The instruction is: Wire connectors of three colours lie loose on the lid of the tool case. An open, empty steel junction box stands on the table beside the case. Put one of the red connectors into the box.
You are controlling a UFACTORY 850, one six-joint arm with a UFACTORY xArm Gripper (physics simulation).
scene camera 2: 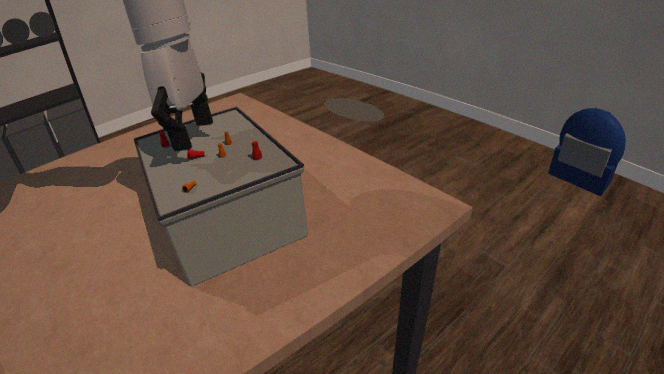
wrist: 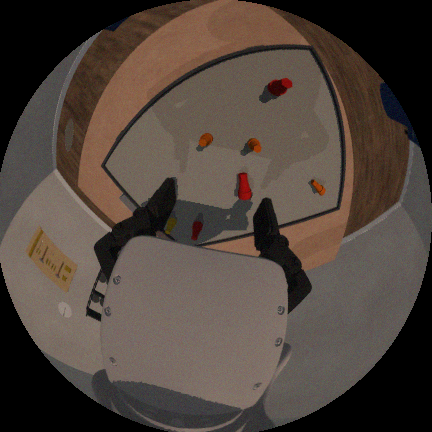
Scene:
gripper: scene camera 2; wrist
same spot on gripper: (wrist: 146,220) = (scene camera 2: 203,97)
same spot on tool case: (wrist: 301,134) = (scene camera 2: 229,171)

